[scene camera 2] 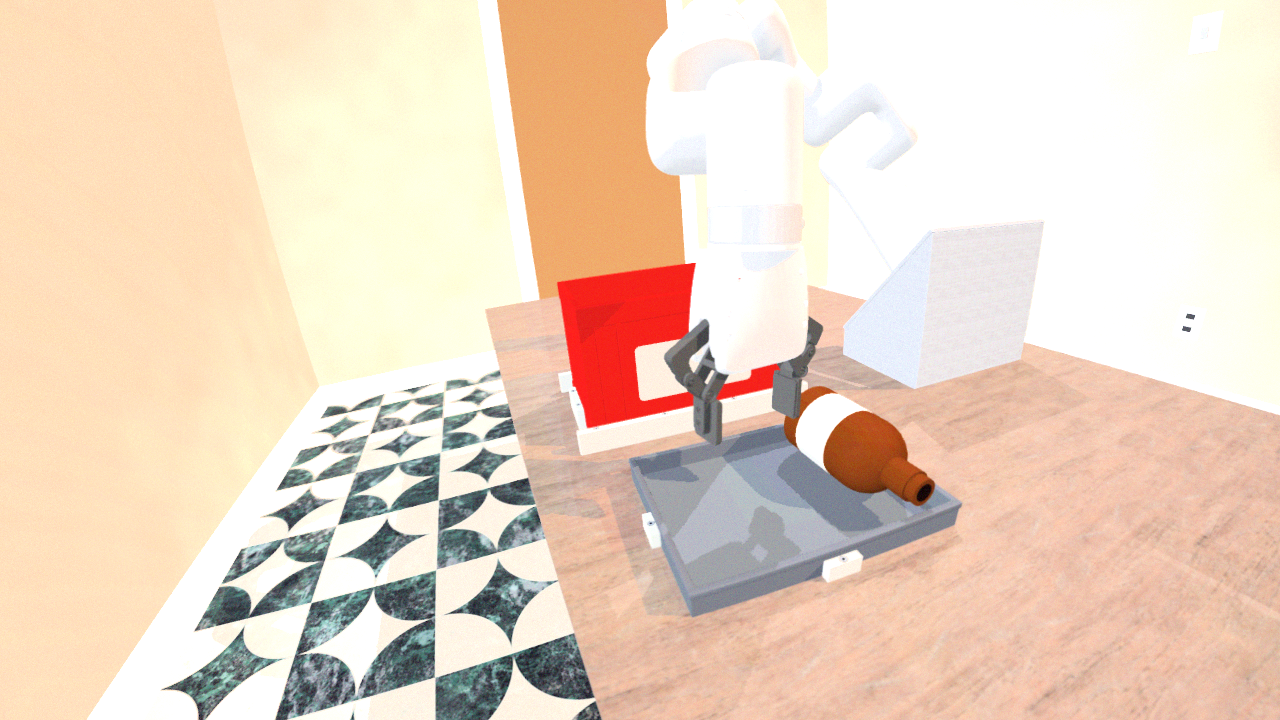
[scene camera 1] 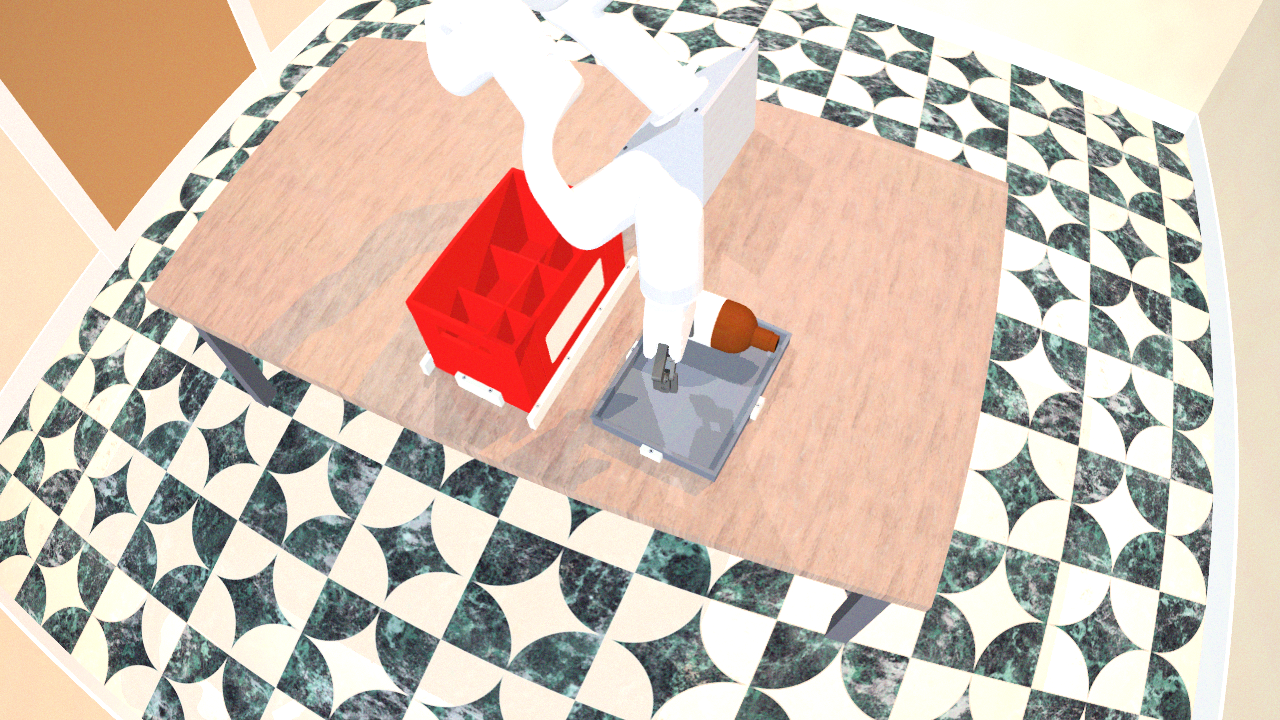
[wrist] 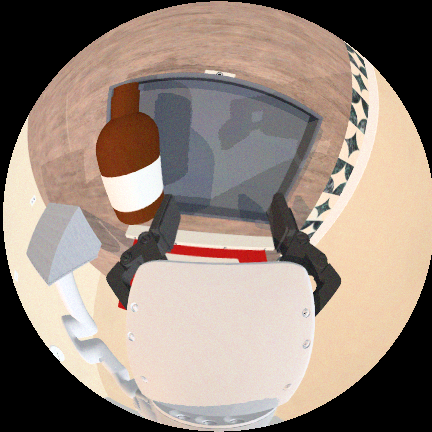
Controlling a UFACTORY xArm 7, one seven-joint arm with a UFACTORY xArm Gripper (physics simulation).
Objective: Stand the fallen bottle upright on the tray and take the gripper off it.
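Where they show: gripper, fingertip midpoint: (scene camera 2: 748, 425) (scene camera 1: 674, 361) (wrist: 223, 204); arm's base, link origin: (scene camera 2: 930, 276) (scene camera 1: 681, 103) (wrist: 58, 259).
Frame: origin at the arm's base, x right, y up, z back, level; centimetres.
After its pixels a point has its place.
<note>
The brown bottle (scene camera 1: 735, 326) {x -21.6, y -6.3, z -35.9 cm} (scene camera 2: 863, 452) {x -22.5, y -7.5, z -36.7 cm} (wrist: 129, 145) {x -21.2, y -6.6, z -36.5 cm} with a white label lies on its side along one side of the grey tray (scene camera 1: 662, 429) {x -16.7, y -13.1, z -51.1 cm} (scene camera 2: 716, 501) {x -15.6, y -13.2, z -47.9 cm} (wrist: 240, 160) {x -17.0, y -13.2, z -47.1 cm}. Its neck is over the tray's rim corner, and its base is at the tray side facing the crate. My gripper (scene camera 1: 665, 380) {x -16.0, y -5.6, z -44.6 cm} (scene camera 2: 750, 419) {x -16.0, y -5.6, z -44.6 cm} (wrist: 223, 204) {x -16.0, y -5.6, z -44.6 cm} is open and empty, pointing down above the tray's crate-side part. In the wrist view the bottle is to the left of both fingers, outside the gap, its base close to the left finger. In scene camera 1 the arm partly hides the bottle's base.
A red crate (scene camera 1: 474, 367) {x 9.9, y -7.0, z -54.8 cm} (scene camera 2: 599, 380) {x 0.7, y -5.0, z -54.0 cm} (wrist: 200, 250) {x -0.3, y -10.0, z -42.2 cm} with compartments stands beside the tray, behind the gripper in scene camera 2. A grey wedge-shaped block (scene camera 1: 729, 125) {x -8.6, y -2.6, z 0.1 cm} (scene camera 2: 980, 304) {x -8.6, y -2.8, z 0.5 cm} (wrist: 62, 240) {x -6.9, y -3.5, z -10.8 cm} stands farther back. Small white blocks sit against the tray's outer sides.
</note>
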